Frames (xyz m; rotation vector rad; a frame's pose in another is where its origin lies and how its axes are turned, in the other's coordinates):
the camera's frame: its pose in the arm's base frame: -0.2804 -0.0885 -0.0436 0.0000 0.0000 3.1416
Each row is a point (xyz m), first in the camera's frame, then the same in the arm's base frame.
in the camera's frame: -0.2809 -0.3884 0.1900
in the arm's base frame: 0.0005 0.2999 0.1464
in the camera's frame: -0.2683 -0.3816 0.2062
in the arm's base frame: -0.0121 0.2931 0.1626
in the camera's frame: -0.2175 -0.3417 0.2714
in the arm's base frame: -0.0629 0.2532 0.2278
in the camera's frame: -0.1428 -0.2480 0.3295
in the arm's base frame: -0.1376 0.1595 0.2859
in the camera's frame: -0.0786 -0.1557 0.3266
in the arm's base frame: -0.2018 0.0672 0.2830
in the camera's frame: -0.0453 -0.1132 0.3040
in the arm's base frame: -0.2351 0.0247 0.2604
